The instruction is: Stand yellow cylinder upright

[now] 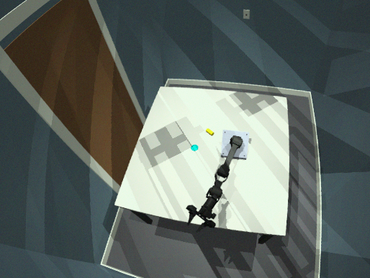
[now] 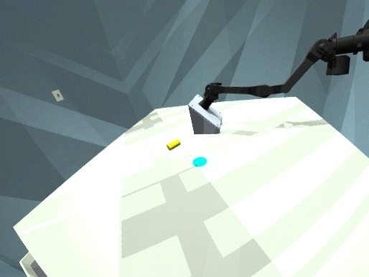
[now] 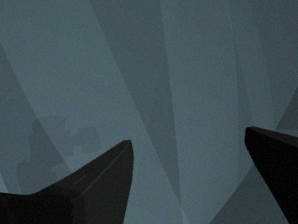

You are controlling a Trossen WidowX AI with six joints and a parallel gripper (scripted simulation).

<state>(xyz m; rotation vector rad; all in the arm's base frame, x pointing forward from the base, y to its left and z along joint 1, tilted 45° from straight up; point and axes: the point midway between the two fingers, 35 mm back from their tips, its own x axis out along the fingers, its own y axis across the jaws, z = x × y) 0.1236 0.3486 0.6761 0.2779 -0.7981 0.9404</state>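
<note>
The yellow cylinder lies 88 cm to the right of my gripper tip, 35 cm below it and 11 cm ahead of it. Round my gripper tip: cyan circle 71 cm to the right, 37 cm below, 21 cm ahead.
</note>
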